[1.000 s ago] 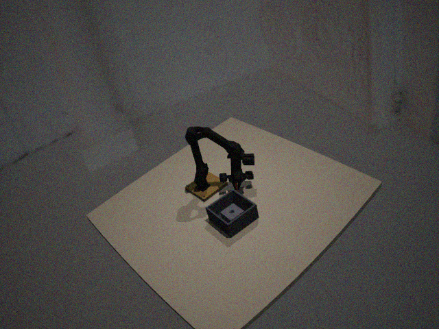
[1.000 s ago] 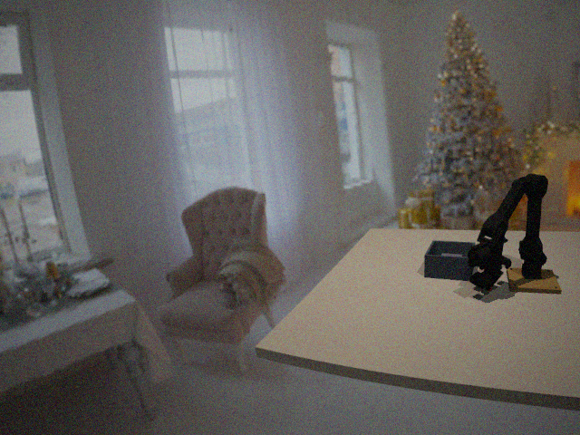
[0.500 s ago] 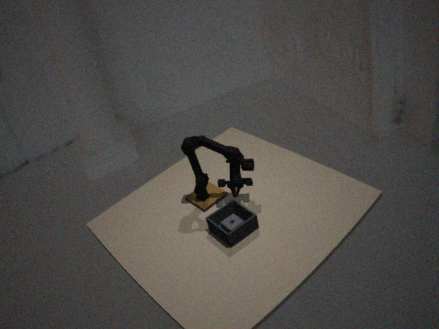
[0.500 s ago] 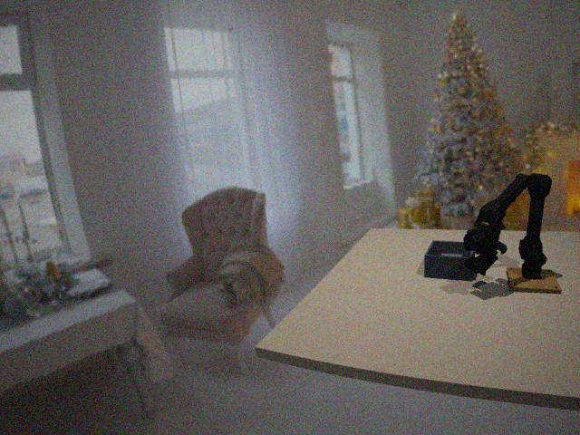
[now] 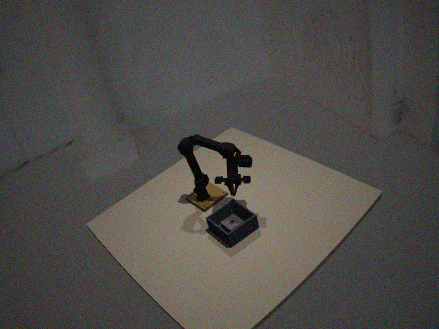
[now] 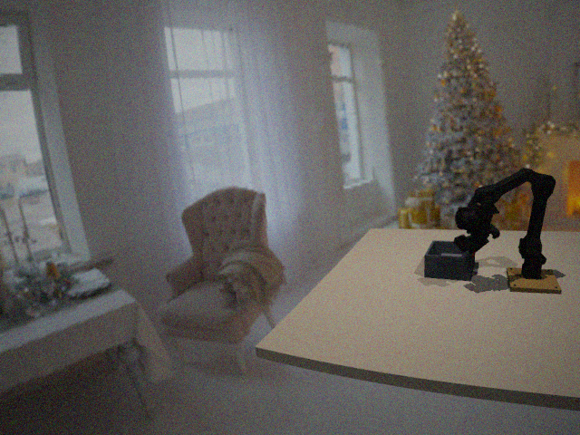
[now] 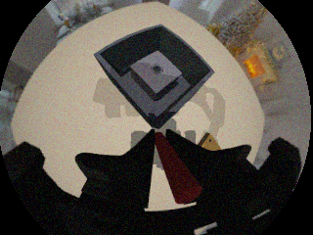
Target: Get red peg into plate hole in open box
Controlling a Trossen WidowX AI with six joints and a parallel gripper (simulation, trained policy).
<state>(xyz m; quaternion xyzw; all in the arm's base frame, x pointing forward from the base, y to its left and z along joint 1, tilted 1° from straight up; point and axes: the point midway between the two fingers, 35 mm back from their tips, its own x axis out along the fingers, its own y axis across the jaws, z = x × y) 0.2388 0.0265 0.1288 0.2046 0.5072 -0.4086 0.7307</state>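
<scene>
The grey plate is 70 mm ahead of my gripper tip, 120 mm to the right of it and 70 mm below it. The rest, counted from my gripper tip: red peg (10 mm behind, 10 mm to the left, 30 mm above); dark box (70 mm ahead, 120 mm to the right, 90 mm below).
</scene>
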